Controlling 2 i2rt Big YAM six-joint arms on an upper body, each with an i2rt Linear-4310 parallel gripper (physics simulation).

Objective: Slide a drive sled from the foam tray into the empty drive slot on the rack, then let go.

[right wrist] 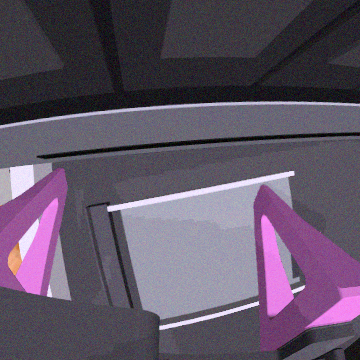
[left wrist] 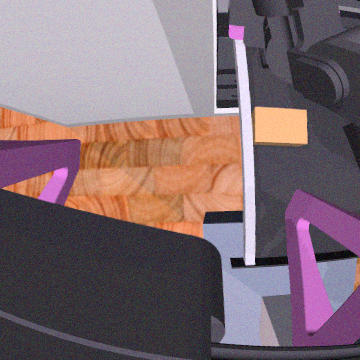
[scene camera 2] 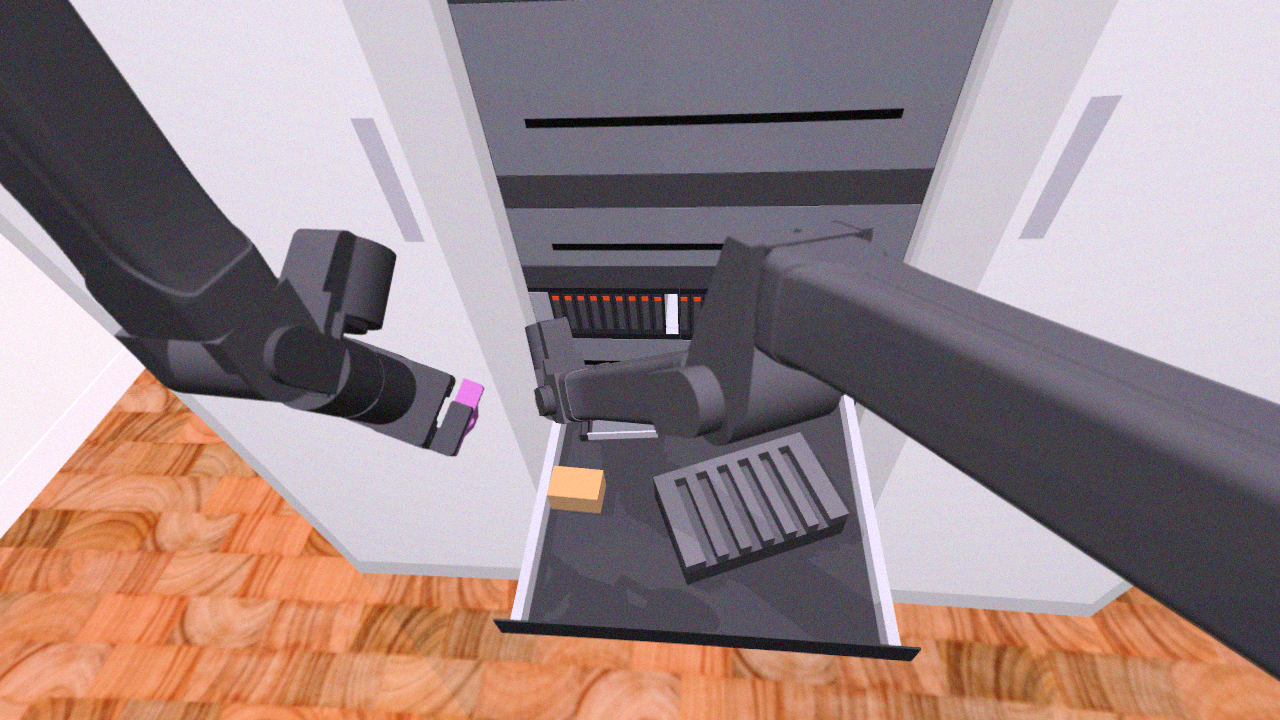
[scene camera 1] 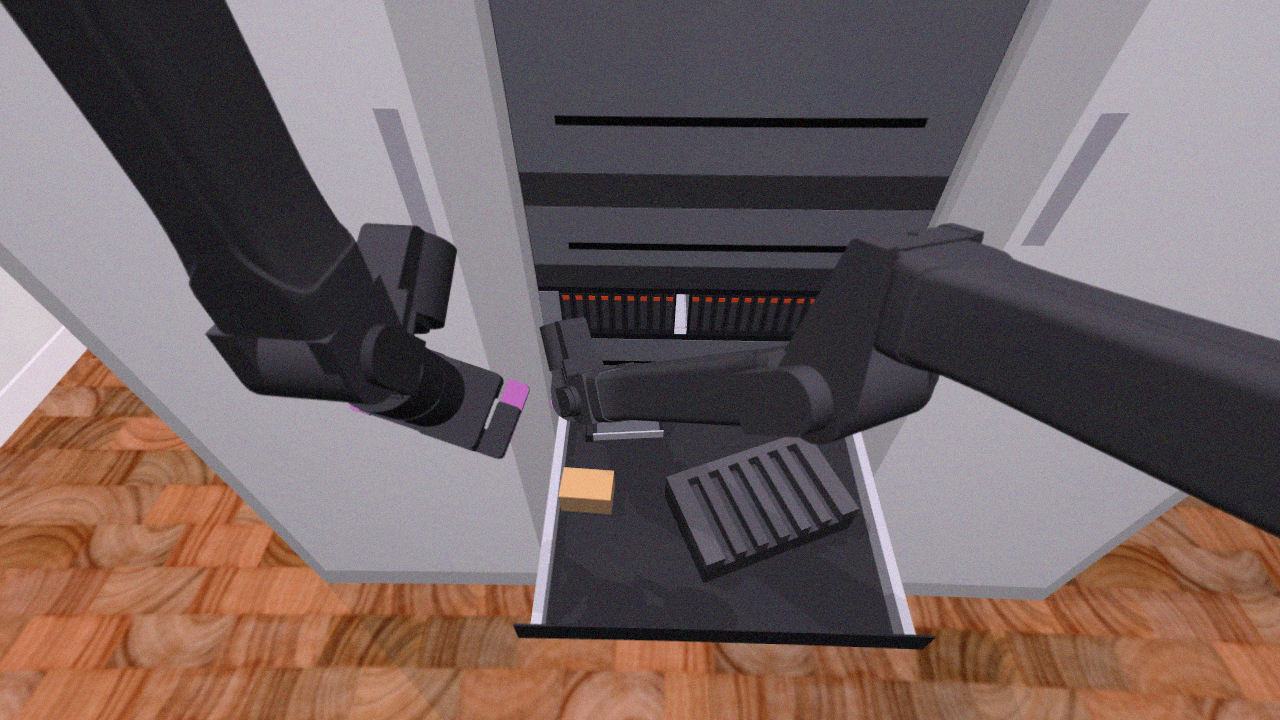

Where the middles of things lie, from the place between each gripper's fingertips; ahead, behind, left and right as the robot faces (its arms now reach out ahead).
Labels:
The ribbed foam tray (scene camera 2: 724, 513) lies 21 cm to the right of my right hand and 20 cm behind it. The rest, counted from my right hand: grey drive sled (scene camera 1: 631, 429) (4 cm behind, 2 cm to the right, 2 cm below); tan block (scene camera 2: 575, 489) (18 cm behind, 2 cm to the left, 1 cm below).
The grey drive sled lies 280 mm below my left hand, 200 mm ahead of it and 150 mm to the right of it. Also, from my left hand: ribbed foam tray (330 mm to the right, 260 mm below, 50 mm ahead); then tan block (270 mm below, 100 mm to the right, 60 mm ahead).

